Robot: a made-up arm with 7 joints.
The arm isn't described. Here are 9 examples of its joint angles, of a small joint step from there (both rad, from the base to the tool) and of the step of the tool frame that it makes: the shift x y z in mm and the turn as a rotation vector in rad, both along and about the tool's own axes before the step.
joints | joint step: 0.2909 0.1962 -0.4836 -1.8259 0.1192 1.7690 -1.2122 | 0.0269 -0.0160 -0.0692 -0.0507 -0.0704 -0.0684 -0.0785
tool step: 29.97 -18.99 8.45 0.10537 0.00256 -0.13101
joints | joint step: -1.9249 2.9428 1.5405 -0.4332 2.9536 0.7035 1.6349 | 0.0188 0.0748 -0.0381 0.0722 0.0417 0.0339 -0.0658
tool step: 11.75 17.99 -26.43 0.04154 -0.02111 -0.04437
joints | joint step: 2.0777 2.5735 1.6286 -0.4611 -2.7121 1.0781 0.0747 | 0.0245 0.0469 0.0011 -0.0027 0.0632 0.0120 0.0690
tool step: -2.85 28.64 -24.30 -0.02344 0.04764 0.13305
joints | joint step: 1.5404 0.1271 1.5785 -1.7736 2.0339 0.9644 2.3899 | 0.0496 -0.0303 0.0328 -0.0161 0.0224 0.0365 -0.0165
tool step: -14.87 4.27 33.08 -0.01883 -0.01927 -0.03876
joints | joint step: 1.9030 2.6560 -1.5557 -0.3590 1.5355 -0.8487 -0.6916 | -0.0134 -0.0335 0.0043 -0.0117 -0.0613 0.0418 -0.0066
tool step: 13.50 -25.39 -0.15 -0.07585 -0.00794 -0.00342
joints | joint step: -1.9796 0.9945 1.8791 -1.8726 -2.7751 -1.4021 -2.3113 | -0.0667 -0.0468 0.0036 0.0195 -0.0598 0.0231 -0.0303
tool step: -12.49 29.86 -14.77 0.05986 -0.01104 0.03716
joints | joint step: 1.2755 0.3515 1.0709 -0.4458 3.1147 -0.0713 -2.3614 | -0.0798 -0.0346 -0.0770 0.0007 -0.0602 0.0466 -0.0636
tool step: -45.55 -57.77 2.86 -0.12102 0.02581 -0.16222
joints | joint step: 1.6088 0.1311 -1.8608 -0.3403 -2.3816 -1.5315 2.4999 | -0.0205 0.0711 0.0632 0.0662 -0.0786 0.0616 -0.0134
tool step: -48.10 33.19 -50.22 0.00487 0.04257 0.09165
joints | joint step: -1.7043 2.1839 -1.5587 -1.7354 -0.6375 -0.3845 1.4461 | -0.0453 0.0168 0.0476 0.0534 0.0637 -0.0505 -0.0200
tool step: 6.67 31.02 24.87 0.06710 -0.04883 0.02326
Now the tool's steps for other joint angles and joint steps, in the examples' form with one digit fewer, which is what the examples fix.
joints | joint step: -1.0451 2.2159 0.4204 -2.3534 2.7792 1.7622 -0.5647 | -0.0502 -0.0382 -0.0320 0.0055 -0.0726 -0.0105 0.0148
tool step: -9.8 -4.1 2.3 0.0835 -0.0112 0.0097
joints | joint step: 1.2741 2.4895 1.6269 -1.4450 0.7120 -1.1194 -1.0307 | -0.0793 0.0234 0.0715 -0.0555 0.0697 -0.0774 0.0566
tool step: -16.1 37.9 -66.9 0.2282 -0.0775 0.0297
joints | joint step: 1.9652 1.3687 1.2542 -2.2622 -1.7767 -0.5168 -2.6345 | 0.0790 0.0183 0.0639 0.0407 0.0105 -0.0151 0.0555
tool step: 11.0 10.2 2.1 0.0565 0.0268 0.0505
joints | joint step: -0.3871 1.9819 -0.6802 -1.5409 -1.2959 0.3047 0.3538 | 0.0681 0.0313 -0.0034 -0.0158 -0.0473 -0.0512 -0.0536
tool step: 9.3 -8.8 10.5 -0.0344 -0.1148 -0.1319
